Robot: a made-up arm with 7 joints.
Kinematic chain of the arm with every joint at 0, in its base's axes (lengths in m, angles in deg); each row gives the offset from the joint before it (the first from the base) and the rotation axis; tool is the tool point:
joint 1: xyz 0 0 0.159 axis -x
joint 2: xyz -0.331 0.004 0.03 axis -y
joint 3: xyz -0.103 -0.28 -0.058 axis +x
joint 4: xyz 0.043 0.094 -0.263 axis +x
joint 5: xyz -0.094 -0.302 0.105 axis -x
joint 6: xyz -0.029 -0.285 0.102 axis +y
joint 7: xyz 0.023 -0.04 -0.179 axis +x
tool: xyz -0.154 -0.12 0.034
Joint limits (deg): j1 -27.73..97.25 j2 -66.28..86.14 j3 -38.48..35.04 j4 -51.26..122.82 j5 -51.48..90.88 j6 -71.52..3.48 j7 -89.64..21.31
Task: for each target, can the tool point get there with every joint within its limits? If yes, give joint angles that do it. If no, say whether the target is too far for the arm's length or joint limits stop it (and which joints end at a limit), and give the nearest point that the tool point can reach.
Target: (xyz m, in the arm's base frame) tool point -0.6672 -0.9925 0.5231
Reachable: yes | joints 21.53 -46.28 -24.12 51.35 51.60 -39.77 -1.01
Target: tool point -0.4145 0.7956 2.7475
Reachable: no: too far | nearest point -0.6096 0.3395 1.2636 | short by 1.565 m
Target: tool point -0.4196 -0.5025 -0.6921
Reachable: yes | joints -3.88 8.06 8.27 77.68 54.16 -55.98 -56.18
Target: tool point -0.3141 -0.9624 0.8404
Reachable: yes | joints 74.37 17.25 -25.89 102.04 70.48 -32.16 3.14
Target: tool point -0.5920 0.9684 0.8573
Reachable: no: joint limits stop it (at a limit: joint 1, joint 3, joint 6, joint 7) | nearest point -0.4802 0.5940 0.7738 | short by 0.400 m
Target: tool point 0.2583 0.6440 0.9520
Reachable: no: joint limits stop it (at a limit: joint 1, joint 2, joint 3, joint 7) | nearest point -0.0607 0.4681 0.8061 | short by 0.392 m
